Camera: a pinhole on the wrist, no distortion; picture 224 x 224 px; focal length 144.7 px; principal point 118.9 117.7 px. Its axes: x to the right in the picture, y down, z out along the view. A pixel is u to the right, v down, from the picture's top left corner.
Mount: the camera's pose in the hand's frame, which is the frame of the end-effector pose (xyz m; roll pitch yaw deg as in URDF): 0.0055 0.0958 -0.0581 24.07 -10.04 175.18
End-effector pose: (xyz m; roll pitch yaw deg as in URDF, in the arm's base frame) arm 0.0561 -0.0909 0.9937 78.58 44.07 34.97
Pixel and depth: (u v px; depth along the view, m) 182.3 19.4 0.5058
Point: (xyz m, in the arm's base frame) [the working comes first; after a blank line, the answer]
In the camera's frame: 0.2216 -0.3436 0.5058

0.4699 -0.0054 1.5562
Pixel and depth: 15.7 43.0 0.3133
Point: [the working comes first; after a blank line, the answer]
In the camera's frame: -0.2234 -0.1617 0.3133

0.4605 0.1330 1.0572
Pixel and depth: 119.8 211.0 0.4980
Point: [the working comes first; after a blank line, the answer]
In the camera's frame: 0.0031 0.3211 0.4980

0.4622 -0.4284 0.9987
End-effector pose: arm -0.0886 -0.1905 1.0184 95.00 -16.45 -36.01
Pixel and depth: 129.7 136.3 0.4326
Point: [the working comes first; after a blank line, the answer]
In the camera's frame: 0.0323 0.0556 0.4326

-0.3082 -0.4962 1.2124
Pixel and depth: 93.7 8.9 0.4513
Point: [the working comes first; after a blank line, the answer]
In the camera's frame: -0.0786 -0.3393 0.4513

-0.2286 -0.3944 1.6022
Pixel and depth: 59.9 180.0 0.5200
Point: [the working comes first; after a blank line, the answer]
In the camera's frame: -0.2120 0.2239 0.5200

-0.1294 -0.7386 1.1424
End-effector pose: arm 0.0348 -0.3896 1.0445 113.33 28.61 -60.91
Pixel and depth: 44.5 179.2 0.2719
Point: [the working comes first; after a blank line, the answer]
In the camera's frame: -0.1398 0.1156 0.2719

-0.0799 -0.6464 0.9477
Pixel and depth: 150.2 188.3 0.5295
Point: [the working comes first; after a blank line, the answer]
In the camera's frame: 0.1145 0.2583 0.5295

-0.4626 -0.5811 0.9211
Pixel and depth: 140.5 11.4 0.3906
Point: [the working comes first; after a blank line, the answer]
In the camera's frame: 0.0583 -0.2869 0.3906

-0.1910 -0.7599 1.3837
